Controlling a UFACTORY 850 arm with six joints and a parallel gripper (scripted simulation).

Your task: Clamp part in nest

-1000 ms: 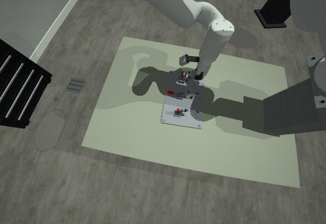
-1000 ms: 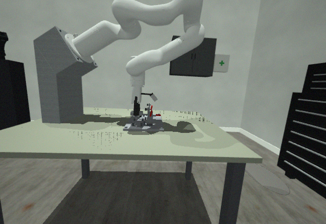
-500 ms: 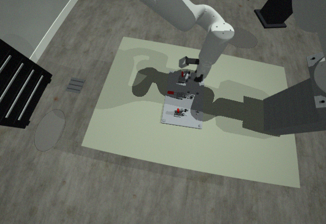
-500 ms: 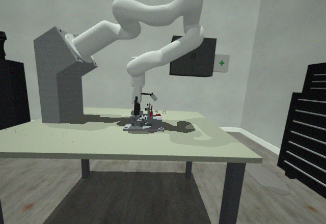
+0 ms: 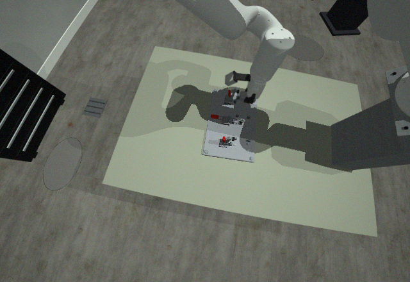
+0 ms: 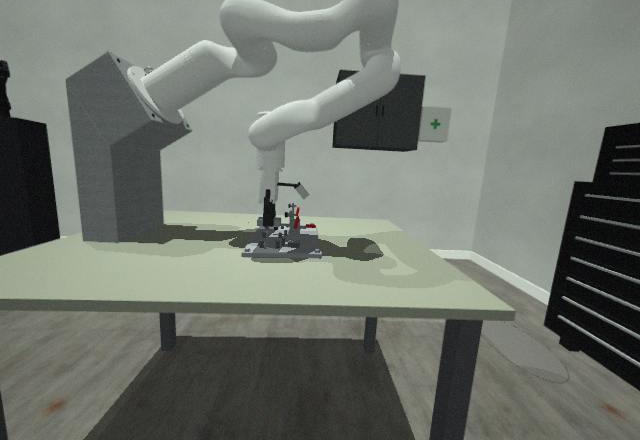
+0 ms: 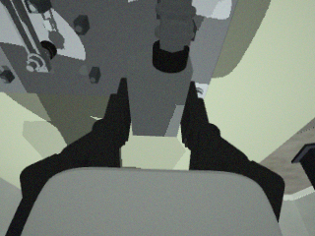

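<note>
Now: the grey fixture plate 90 mm to the left of my hand, 90 mm below it and 80 mm ahead of it. From my hand the other things lie so: grey block part 10 mm below.
</note>
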